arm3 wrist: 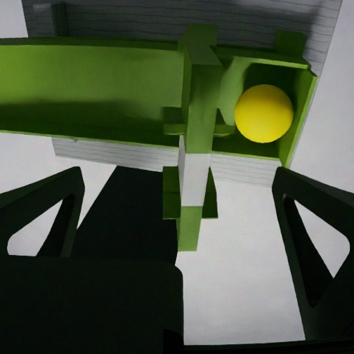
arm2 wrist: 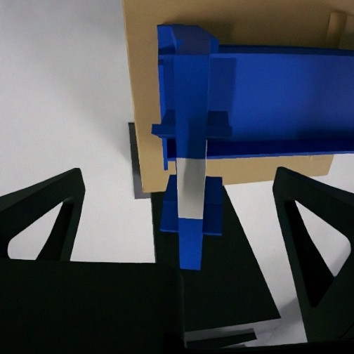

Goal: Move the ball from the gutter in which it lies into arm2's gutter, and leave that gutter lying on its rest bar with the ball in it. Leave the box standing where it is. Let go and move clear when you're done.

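The yellow ball [arm3 wrist: 264, 113] lies in the closed right end of the green gutter [arm3 wrist: 95, 82] in the arm3 wrist view. The green gutter's raised handle has a white band [arm3 wrist: 194, 180]. Arm3's gripper [arm3 wrist: 177, 172] is open, its fingers wide on either side of the handle, touching nothing. In the arm2 wrist view the blue gutter [arm2 wrist: 285, 97] shows no ball in its visible part; its right end is out of view. Its handle also has a white band [arm2 wrist: 191, 187]. Arm2's gripper [arm2 wrist: 179, 172] is open, with a finger well to each side of the handle. Arm1's gripper is not in view.
The blue gutter is over a tan table top [arm2 wrist: 147, 170]. The green gutter is over a grey wood-grained table top [arm3 wrist: 235, 172], with part of a dark bar [arm3 wrist: 59, 19] behind it. Dark arm parts show below both handles. The box does not show.
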